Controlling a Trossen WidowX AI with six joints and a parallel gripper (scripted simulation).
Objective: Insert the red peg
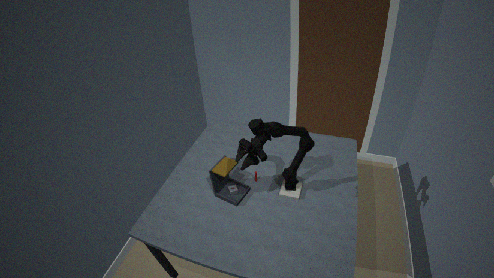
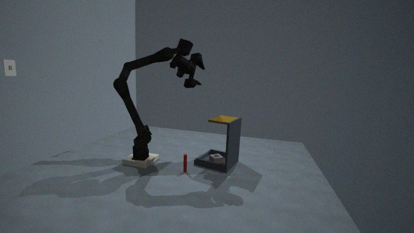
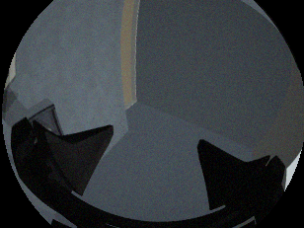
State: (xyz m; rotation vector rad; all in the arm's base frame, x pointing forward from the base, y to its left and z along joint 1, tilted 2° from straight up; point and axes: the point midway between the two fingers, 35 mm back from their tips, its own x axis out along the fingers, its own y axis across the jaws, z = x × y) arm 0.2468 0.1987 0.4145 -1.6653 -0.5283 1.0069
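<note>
Right now my gripper tip is 38 cm above the red peg, 30 cm to the left of it and 3 cm past it. Also, from my gripper tip: dark back wall 30 cm below, 21 cm to the right, 18 cm ahead; yellow roof 19 cm to the right, 19 cm below, 13 cm ahead.
</note>
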